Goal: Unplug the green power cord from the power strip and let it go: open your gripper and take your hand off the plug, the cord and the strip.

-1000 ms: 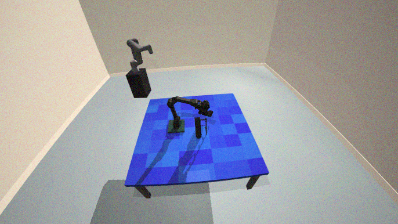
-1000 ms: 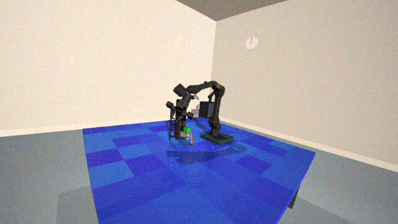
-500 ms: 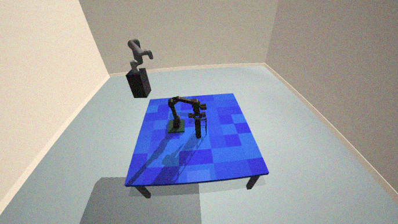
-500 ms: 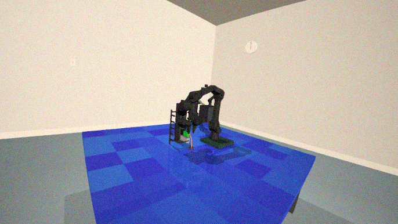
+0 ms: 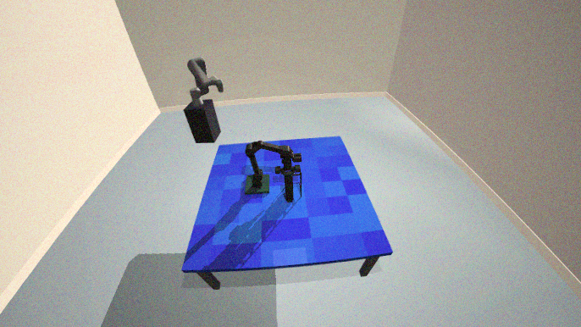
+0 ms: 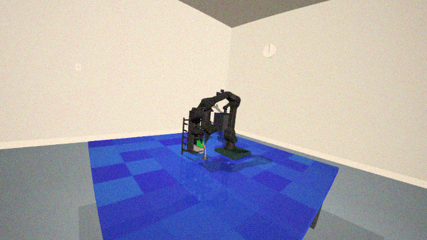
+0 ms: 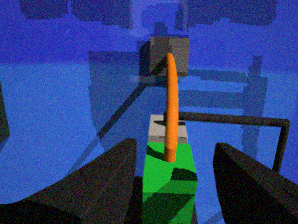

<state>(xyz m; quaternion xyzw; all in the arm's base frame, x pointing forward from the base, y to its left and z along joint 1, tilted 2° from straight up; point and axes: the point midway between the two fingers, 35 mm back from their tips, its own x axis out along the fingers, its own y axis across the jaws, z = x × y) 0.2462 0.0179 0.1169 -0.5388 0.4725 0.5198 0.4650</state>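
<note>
Now: the green plug 6 cm to the right of my gripper tip, 1 cm below it and 1 cm ahead of it.
</note>
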